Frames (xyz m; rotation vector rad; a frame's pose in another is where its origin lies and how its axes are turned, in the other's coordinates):
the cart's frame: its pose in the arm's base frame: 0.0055 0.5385 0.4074 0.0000 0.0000 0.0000
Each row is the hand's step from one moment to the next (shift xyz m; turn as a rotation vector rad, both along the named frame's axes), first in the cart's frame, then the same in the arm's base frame.
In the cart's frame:
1: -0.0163 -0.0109 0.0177 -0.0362 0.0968 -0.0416
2: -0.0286 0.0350 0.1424 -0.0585 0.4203 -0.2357
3: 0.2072 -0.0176 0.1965 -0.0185 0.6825 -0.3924
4: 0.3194 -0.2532 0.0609 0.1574 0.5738 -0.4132
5: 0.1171 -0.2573 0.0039 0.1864 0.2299 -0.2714
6: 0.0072 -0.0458 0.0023 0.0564 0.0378 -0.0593
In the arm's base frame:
1: -0.0163 -0.0109 0.0177 -0.0362 0.0968 -0.0416
2: -0.0286 0.0350 0.1424 -0.0585 0.4203 -0.2357
3: 0.2072 -0.0176 0.1965 -0.0185 0.6825 -0.3924
4: 0.3194 -0.2532 0.0609 0.1574 0.5738 -0.4132
5: 0.1171 -0.2573 0.0039 0.1864 0.2299 -0.2714
6: 0.0072 -0.0458 0.0023 0.0564 0.0378 -0.0593

